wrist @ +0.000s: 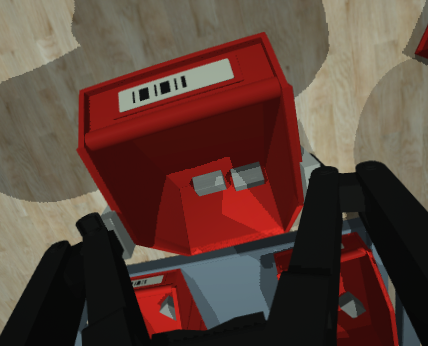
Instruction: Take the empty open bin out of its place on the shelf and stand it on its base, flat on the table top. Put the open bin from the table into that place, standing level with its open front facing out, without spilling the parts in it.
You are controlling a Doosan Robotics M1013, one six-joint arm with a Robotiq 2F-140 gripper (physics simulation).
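Frame: origin at the arm's base, x ahead, y left, z up, level; centimetres.
Seen in the pictures: gripper, fingertip midpoint: [209, 168].
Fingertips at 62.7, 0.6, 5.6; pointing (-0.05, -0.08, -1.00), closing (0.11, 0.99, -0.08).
Note:
Offsets run from my fingertips to a thing's middle, as dx, dy, dz. "pt": to the spot under its first point.
A red open bin {+1.1, +0.0, +0.3} [200, 120] with a white barcode label on its front is held between the fingers, in the middle of the wrist view. Two grey block parts lie inside it near its bottom. My gripper [209, 168] is shut on this bin, with one finger pad against each side wall. Below it in the view is the grey-blue shelf {pt +19.8, -6.1, -8.4} [227, 290], with a gap between two other bins. Whether the held bin touches the shelf cannot be told.
A red bin {+22.0, -16.3, -4.7} [192, 300] with a grey part stands on the shelf left of the gap, and another red bin {+24.5, +6.3, -4.7} [377, 300] with a grey part stands right of it. The corner of a red object {pt -1.2, +21.2, -8.5} [423, 49] shows at the right edge. Wood-patterned surface lies beyond, with shadows.

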